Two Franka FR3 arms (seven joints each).
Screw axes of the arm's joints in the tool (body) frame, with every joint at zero. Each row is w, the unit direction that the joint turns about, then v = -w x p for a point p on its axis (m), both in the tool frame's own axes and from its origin. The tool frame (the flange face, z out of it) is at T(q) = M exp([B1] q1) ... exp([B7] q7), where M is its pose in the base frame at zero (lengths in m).
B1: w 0 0 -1 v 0 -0.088 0
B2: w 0 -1 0 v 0.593 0 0.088
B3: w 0 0 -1 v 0 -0.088 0
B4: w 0 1 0 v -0.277 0 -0.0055
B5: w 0 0 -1 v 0 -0.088 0
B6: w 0 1 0 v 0.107 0 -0.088
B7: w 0 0 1 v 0 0 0
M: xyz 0.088 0 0.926 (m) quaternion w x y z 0 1 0 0
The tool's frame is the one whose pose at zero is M.
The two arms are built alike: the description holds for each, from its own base.
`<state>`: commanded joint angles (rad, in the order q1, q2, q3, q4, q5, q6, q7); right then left.
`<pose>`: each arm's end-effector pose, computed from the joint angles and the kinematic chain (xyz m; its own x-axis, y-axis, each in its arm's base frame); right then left.
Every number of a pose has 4 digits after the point.
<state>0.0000 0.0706 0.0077 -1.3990 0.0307 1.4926 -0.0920 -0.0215 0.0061 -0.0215 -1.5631 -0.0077 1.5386 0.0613</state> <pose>0.5687 0.0077 0.6584 0.9945 0.1018 0.0258 0.1026 -0.9943 -0.0288 0.5524 -0.0246 0.6220 0.9941 -0.1043 -0.0301 -0.1041 -0.9945 0.0097</pose>
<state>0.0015 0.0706 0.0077 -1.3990 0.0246 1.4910 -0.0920 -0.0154 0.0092 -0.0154 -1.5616 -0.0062 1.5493 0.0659</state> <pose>0.5685 0.0078 0.6582 0.9944 0.1029 0.0236 0.1035 -0.9944 -0.0229 0.5548 -0.0177 0.6219 0.9951 -0.0967 -0.0210 -0.0965 -0.9953 0.0077</pose>
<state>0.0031 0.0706 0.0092 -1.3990 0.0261 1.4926 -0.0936 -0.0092 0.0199 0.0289 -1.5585 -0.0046 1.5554 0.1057</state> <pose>0.5686 0.0097 0.6584 0.9939 0.1077 0.0254 0.1083 -0.9938 -0.0243 0.5588 0.0103 0.6179 0.9960 -0.0860 -0.0224 -0.0858 -0.9963 0.0064</pose>
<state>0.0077 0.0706 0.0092 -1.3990 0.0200 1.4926 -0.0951 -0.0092 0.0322 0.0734 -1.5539 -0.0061 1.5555 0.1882</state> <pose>0.5686 0.0117 0.6583 0.9933 0.1133 0.0249 0.1137 -0.9933 -0.0183 0.5614 0.0347 0.6132 0.9919 -0.1238 -0.0293 -0.1235 -0.9923 0.0094</pose>
